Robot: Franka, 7 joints.
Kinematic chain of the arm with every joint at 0, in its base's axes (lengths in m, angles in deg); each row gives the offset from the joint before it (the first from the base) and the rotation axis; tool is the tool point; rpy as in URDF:
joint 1: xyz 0 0 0.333 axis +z
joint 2: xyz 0 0 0 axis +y
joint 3: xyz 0 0 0.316 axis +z
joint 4: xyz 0.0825 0 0 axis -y
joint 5: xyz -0.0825 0 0.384 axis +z
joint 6: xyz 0 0 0 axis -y
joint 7: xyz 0.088 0 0 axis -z
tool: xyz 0 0 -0.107 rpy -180 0 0
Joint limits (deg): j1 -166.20..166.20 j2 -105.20..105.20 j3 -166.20..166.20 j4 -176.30..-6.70 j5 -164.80..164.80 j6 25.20..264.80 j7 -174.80..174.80
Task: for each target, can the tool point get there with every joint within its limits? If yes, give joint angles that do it. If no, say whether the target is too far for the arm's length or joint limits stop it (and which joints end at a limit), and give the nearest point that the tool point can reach.
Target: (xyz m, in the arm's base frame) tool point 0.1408 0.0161 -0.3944
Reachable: no: joint limits stop it (at a limit: joint 2) | nearest point 0.1531 0.0175 -0.3448 | short by 0.051 m
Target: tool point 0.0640 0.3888 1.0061
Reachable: yes | joints 21.83 34.51 107.16 -59.95 124.83 74.05 -104.02
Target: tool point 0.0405 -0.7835 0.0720
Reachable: yes | joints -97.66 75.72 18.13 -57.02 1.91 147.39 9.93
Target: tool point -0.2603 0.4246 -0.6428
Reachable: no: too far | nearest point -0.2190 0.3572 -0.3432 | short by 0.310 m
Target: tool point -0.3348 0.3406 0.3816
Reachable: yes | joints -125.85 -68.42 -90.55 -114.89 9.43 77.27 -56.92
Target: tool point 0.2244 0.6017 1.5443
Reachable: no: too far | nearest point 0.1404 0.3765 1.0910 | short by 0.513 m
